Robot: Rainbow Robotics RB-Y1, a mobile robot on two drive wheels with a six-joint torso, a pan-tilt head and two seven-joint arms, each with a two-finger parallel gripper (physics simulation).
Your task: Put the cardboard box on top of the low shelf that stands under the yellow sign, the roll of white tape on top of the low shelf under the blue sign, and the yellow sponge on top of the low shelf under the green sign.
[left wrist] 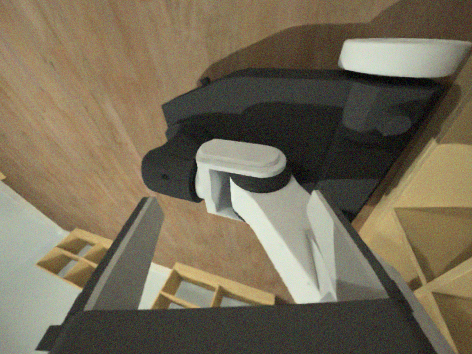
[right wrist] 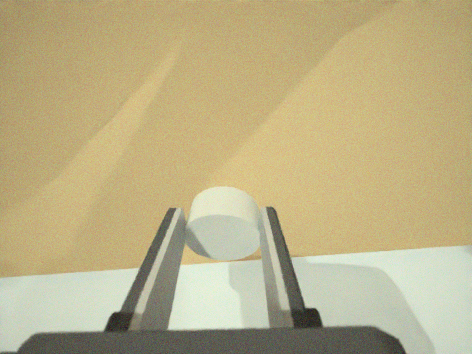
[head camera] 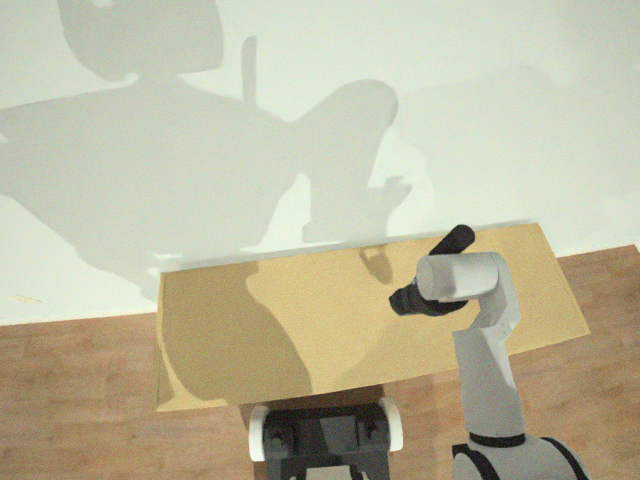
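Pixels of known places: left gripper, between the fingertips: (left wrist: 234, 202); right gripper, between the fingertips: (right wrist: 222, 217); robot's base, origin of its link: (head camera: 325, 423).
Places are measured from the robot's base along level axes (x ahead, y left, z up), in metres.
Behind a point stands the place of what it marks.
The white roll of tape (right wrist: 223, 225) {x 0.383, y -0.217, z 0.697 m} is between the fingers of my right gripper (right wrist: 222, 217) {x 0.385, y -0.219, z 0.689 m} (head camera: 397, 303) {x 0.385, y -0.219, z 0.689 m}, which is shut on it. In the right wrist view the roll hangs over the yellowish wooden top of the low shelf (right wrist: 350, 150) {x 0.384, y -0.096, z 0.611 m} (head camera: 330, 320) {x 0.377, y -0.032, z 0.611 m}, near its edge along the wall. The height of the roll above the top is hard to tell. My left gripper (left wrist: 234, 202) {x -0.204, y 0.218, z 0.524 m} is open and empty, away from the shelf top, with my white arm link and dark base beyond it. The cardboard box, the yellow sponge and the coloured signs do not show.
A pale wall (head camera: 491, 155) {x 0.623, y -0.366, z 0.940 m} runs along the shelf's back edge, with my shadow on it. My wheeled base (head camera: 325, 434) {x 0.004, y 0.001, z 0.191 m} (left wrist: 300, 110) {x -0.161, y 0.162, z 0.169 m} stands close to the shelf's front edge. Wooden floor (head camera: 77, 372) {x 0.235, y 1.242, z 0.001 m} shows beside the shelf. Two other wooden shelf units (left wrist: 74, 256) {x -2.684, y -1.957, z 0.346 m} (left wrist: 235, 289) {x -0.415, y -1.791, z 0.073 m} show far off.
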